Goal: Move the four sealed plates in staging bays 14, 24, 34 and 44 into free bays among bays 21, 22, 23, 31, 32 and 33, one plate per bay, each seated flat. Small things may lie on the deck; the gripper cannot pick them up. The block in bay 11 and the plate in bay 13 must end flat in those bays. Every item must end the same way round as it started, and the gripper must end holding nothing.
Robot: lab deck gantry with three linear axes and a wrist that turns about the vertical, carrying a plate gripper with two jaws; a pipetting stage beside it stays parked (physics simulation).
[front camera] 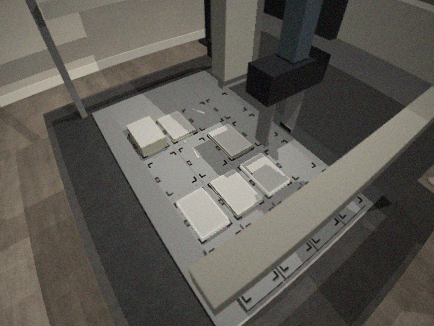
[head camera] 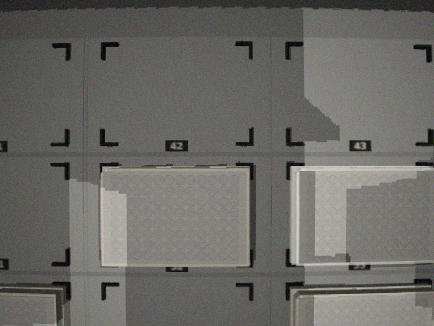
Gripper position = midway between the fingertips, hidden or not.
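My gripper, visible in the front camera view [274, 134]. In the head camera view the gripper is out of frame. A beige block, visible in the front camera view [146, 135]. In the head camera view the block is out of frame.
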